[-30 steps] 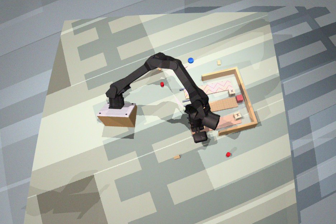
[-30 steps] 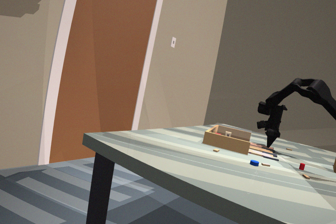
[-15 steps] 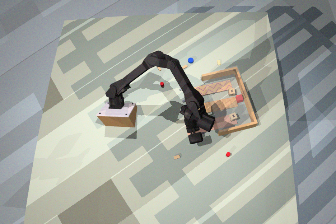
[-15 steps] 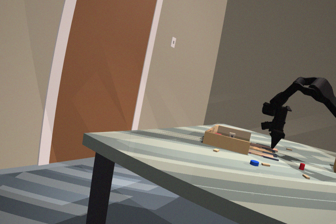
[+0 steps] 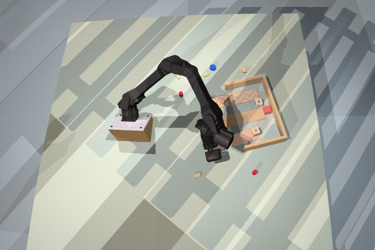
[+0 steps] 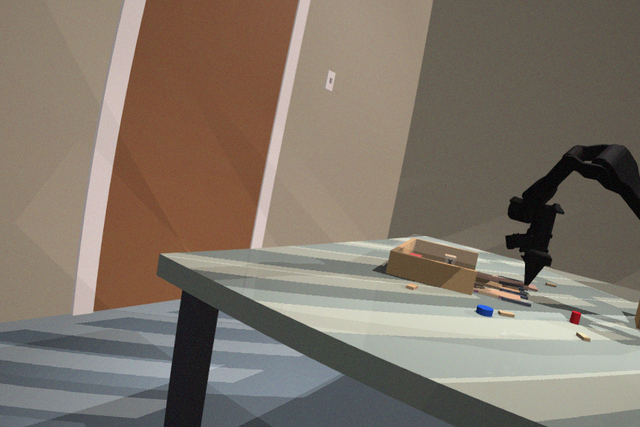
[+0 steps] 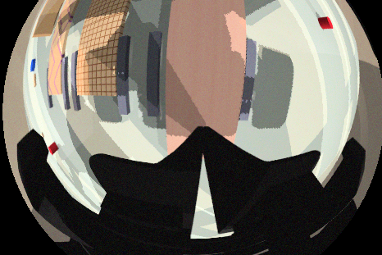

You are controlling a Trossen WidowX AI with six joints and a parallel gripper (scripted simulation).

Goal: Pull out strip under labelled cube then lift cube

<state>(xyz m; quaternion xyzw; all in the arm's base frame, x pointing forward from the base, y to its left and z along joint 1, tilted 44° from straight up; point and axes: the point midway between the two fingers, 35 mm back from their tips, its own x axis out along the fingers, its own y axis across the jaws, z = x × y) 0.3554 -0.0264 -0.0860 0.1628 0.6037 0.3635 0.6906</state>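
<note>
Right now the pink strip is 90 mm ahead of my gripper tip and 30 mm to the left of it. The rest, counted from my gripper tip: blue disc: 400 mm to the left, 10 mm behind.
</note>
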